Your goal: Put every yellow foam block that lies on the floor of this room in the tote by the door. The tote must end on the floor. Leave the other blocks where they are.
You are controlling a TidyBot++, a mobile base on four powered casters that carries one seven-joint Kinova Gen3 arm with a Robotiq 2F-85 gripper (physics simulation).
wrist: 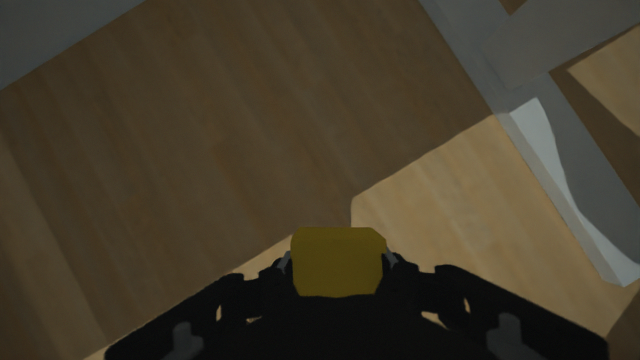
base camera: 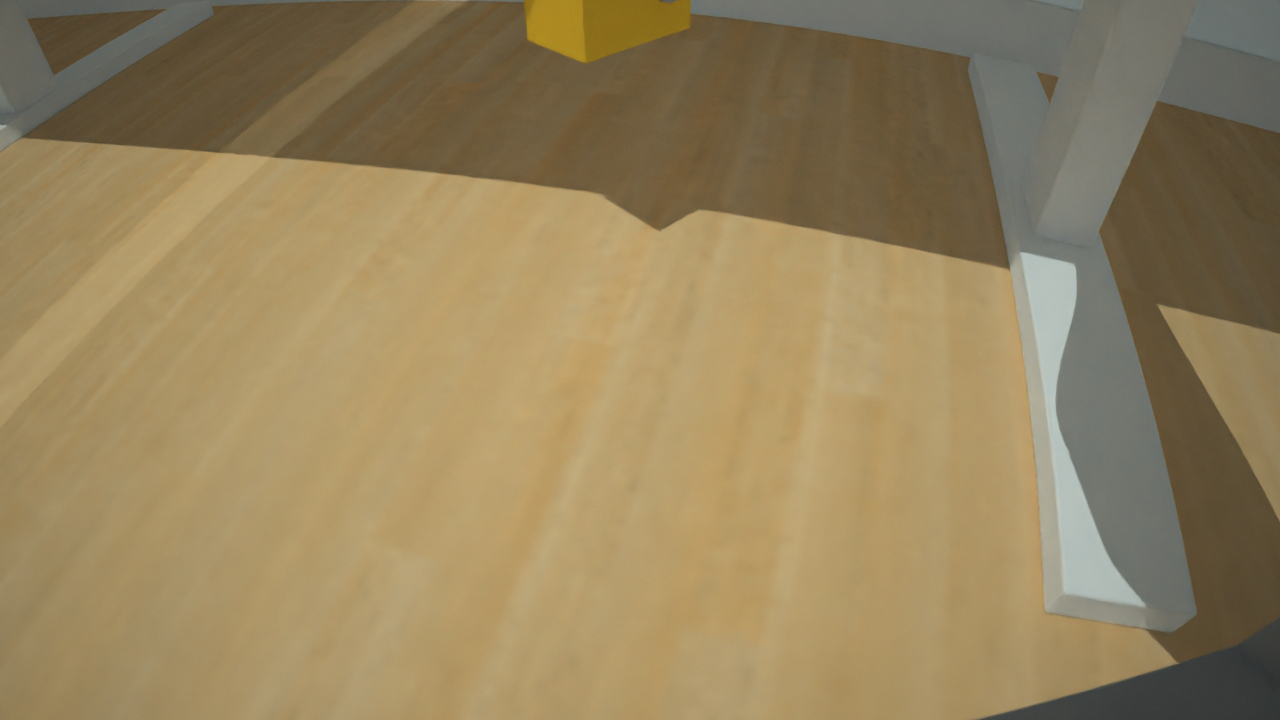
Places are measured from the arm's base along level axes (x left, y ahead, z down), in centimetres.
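Pixels of known places: gripper, fingertip midpoint: (wrist: 337,261).
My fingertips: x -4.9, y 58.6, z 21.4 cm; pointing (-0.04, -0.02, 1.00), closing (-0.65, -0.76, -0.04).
For each thing: its top centre in the pictures, then the offset to it from my fingertips. "spot": a spot on its surface instead. Level surfaces: height alone.
- yellow foam block, top centre: (wrist: 338,312) dx +1.9, dy -1.4, dz -2.1 cm
- white leg, surface spot: (base camera: 1105,125) spot: dx -32.4, dy -9.4, dz +5.1 cm
- long white foot bar, surface spot: (base camera: 1109,429) spot: dx -26.0, dy -27.5, dz +15.7 cm
- wooden floor, surface height: dz +18.2 cm
A yellow foam block (base camera: 601,28) (wrist: 337,262) is held up off the floor. In the base camera view its lower part shows at the top edge, and the rest is cut off. In the wrist view my gripper (wrist: 337,261) is shut on the block, with one fingertip against each side. In the base camera view a small bit of a fingertip shows at the top edge beside the block. The tote and the door do not show in either view.
A white leg (base camera: 1105,125) on a long white foot bar (base camera: 1109,429) (wrist: 565,185) stands at the right. Another white foot bar (base camera: 116,67) runs at the upper left of the base camera view. A pale wall base (base camera: 850,35) runs behind the wooden floor (base camera: 537,402) (wrist: 175,125).
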